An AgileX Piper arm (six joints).
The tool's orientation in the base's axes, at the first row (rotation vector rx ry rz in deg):
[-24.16 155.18 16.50]
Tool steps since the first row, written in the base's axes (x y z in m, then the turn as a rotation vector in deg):
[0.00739 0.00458 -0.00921 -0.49 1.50 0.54]
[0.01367 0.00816 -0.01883 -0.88 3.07 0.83]
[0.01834 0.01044 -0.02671 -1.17 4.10 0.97]
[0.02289 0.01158 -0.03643 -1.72 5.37 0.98]
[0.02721 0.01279 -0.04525 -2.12 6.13 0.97]
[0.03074 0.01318 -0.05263 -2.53 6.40 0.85]
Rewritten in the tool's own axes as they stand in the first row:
[-0.00397 0.00055 0.01201 -0.16 1.64 -0.27]
[-0.00656 0.00048 0.02377 -0.33 3.27 -0.27]
[-0.00809 -0.00003 0.03307 -0.38 4.35 -0.23]
[-0.00849 -0.00183 0.04370 -0.22 5.72 -0.10]
[-0.00908 -0.00335 0.05346 -0.05 6.56 -0.03]
[-0.00933 -0.00519 0.06144 0.29 6.93 0.01]

